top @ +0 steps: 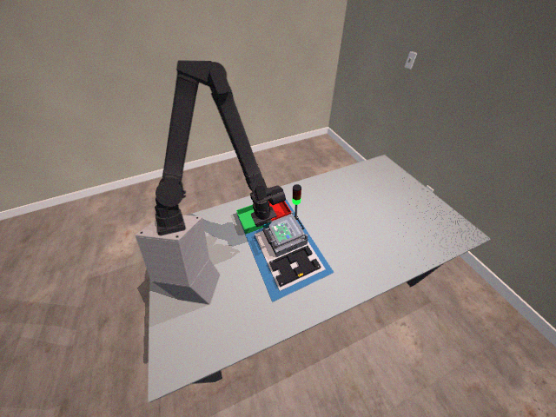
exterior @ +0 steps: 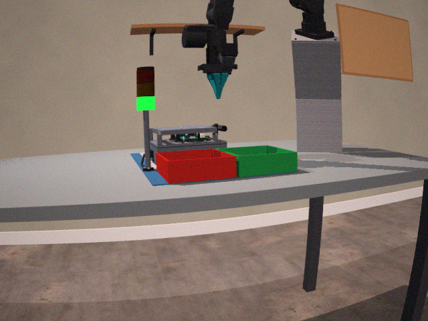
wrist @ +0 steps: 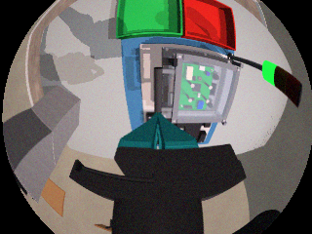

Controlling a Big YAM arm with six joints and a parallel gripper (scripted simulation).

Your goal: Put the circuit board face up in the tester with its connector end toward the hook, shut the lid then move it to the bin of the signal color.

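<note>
Right now the latch hook is 3 cm ahead of my hand, 6 cm to the left of it and 9 cm below it. The rest, counted from my hand: tester lid (9 cm ahead, 9 cm below); then tester plate (9 cm ahead, 11 cm below); then green circuit board (8 cm ahead, 11 cm below).
</note>
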